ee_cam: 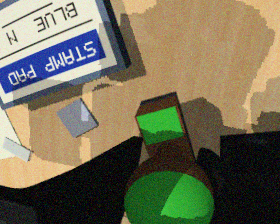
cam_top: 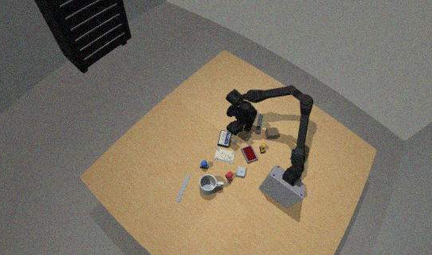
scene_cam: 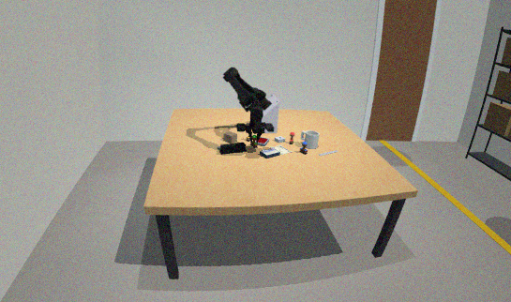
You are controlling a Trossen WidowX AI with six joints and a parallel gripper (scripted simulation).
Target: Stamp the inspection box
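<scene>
The red ink pad is 120 mm behind my gripper tip, 70 mm to the left of it and 50 mm below it. From my gripper tip the other things lie so: yellow stamp: 160 mm behind, 40 mm below; then green-knobbed stamp: right at my gripper tip; then blue stamp pad tin: 80 mm to the left, 40 mm below, 30 mm ahead.
</scene>
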